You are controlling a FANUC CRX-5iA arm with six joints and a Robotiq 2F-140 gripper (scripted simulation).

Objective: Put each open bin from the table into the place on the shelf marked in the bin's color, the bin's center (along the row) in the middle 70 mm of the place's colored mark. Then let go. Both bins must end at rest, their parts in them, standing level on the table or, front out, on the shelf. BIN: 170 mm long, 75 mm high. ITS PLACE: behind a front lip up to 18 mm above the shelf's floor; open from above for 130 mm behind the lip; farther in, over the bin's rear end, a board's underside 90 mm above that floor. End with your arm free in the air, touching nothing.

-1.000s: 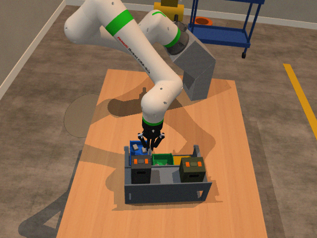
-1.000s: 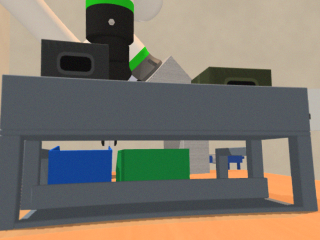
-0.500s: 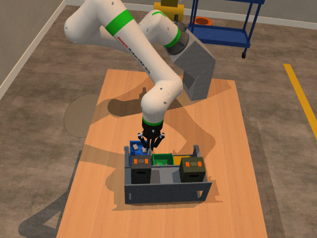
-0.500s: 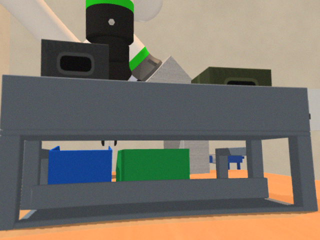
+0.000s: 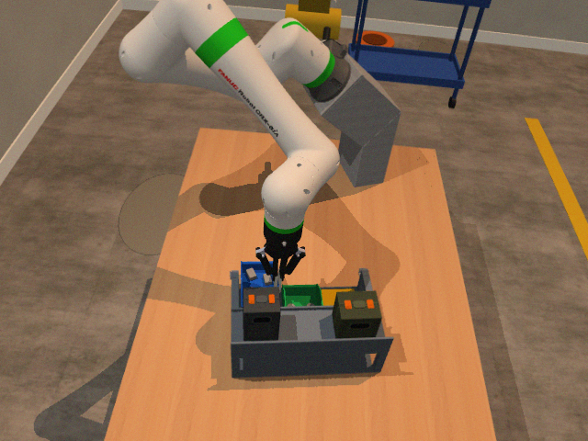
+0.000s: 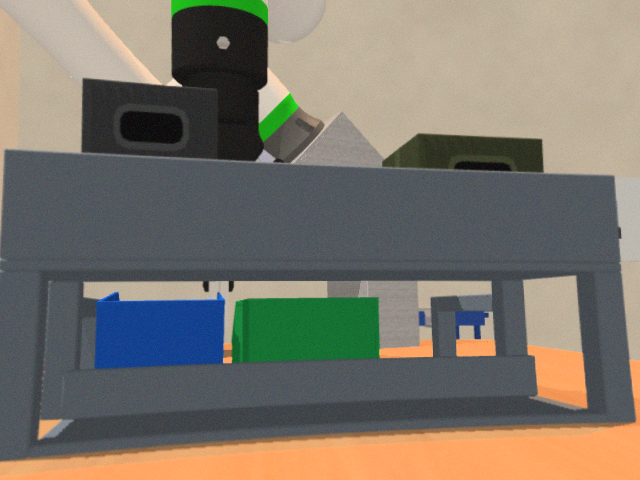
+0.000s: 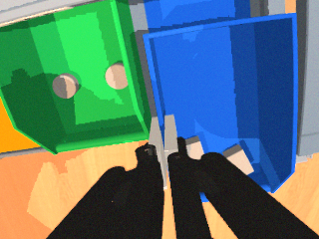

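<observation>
The blue bin lies 5 cm to the right of my hand and 4 cm below it. The rest, counted from my hand: black box (17 cm ahead, 2 cm to the right, 7 cm above); olive box (13 cm ahead, 20 cm to the left, 6 cm above); green bin (5 cm ahead, 8 cm to the left, 5 cm below).
</observation>
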